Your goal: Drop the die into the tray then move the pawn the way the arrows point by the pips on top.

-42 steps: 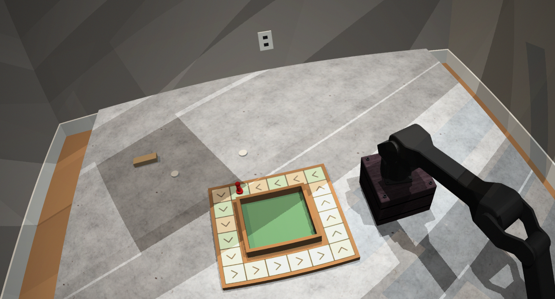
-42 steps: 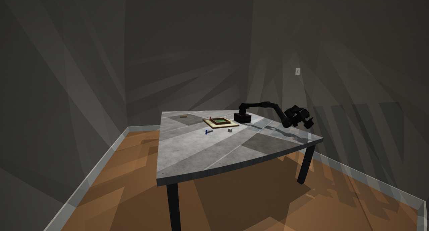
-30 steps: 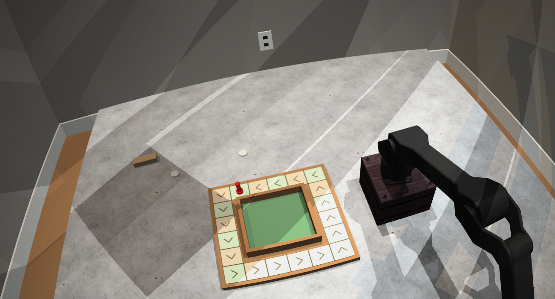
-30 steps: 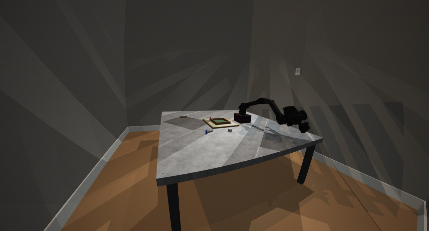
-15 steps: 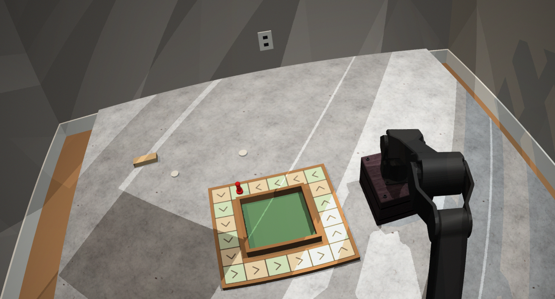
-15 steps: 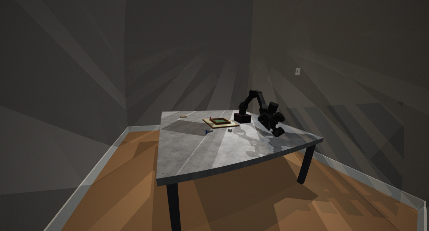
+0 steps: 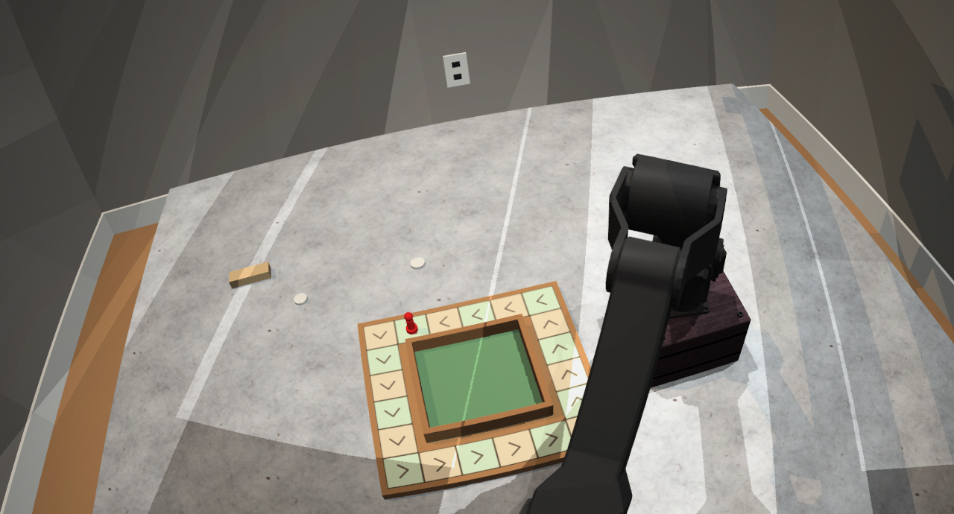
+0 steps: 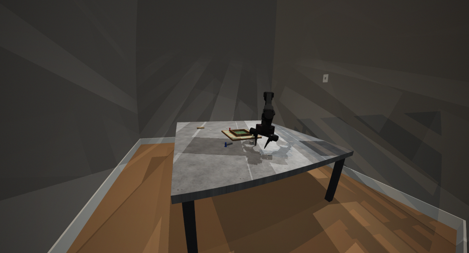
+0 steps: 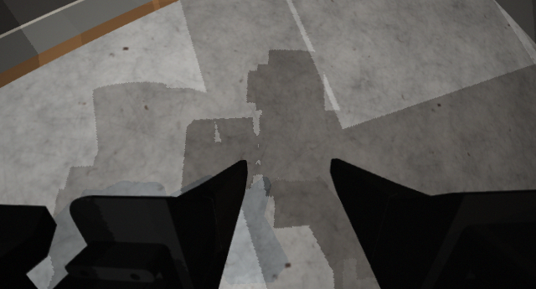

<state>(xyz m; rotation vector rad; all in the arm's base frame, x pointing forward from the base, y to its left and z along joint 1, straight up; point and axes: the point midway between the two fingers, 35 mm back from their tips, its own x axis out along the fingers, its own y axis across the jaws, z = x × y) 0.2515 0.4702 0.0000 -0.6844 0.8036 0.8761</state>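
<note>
Now: gripper tip 190 mm to the left of the white die, 40 mm above it and 20 mm past it. Also, from my gripper tip: blue piece 190 mm ahead, 160 mm to the right, 40 mm below; grey block 200 mm to the right, 160 mm ahead, 50 mm below; green dice tray 440 mm to the right, 50 mm below.
</note>
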